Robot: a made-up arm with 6 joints.
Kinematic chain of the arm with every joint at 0, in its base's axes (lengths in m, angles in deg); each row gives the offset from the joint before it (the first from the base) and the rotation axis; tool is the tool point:
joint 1: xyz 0 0 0.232 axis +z
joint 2: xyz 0 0 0 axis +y
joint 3: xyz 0 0 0.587 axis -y
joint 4: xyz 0 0 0 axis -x
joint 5: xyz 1.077 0 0 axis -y
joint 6: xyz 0 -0.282 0 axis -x
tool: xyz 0 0 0
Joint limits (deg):
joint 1: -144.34..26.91
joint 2: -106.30..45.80
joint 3: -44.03..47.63
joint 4: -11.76..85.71
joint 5: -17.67..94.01
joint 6: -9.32..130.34
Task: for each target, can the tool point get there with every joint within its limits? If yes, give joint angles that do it. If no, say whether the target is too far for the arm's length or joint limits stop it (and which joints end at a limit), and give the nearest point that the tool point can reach.
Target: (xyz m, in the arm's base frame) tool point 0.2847 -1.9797 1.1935
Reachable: no: too far | nearest point 0.2119 -1.4733 0.9567 | short by 0.564 m
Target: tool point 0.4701 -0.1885 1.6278
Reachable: yes | joints 7.11 -22.76 21.76 29.60 59.65 45.06
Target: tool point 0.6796 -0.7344 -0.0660
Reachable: yes | joints -40.22 25.93 -35.63 64.37 6.07 56.55
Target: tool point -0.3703 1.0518 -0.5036
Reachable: no: joint limits stop it (at a limit: joint 2, joint 3, joint 4) | nearest point -0.5494 1.5607 0.2880 | short by 0.958 m
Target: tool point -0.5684 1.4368 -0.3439
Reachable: no: joint limits stop it (at a limit: joint 2, joint 3, joint 4) | nearest point -0.6086 1.5385 0.2880 | short by 0.641 m
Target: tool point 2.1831 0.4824 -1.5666
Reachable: no: too far | nearest point 1.1012 0.2433 -0.2187 | short by 1.745 m
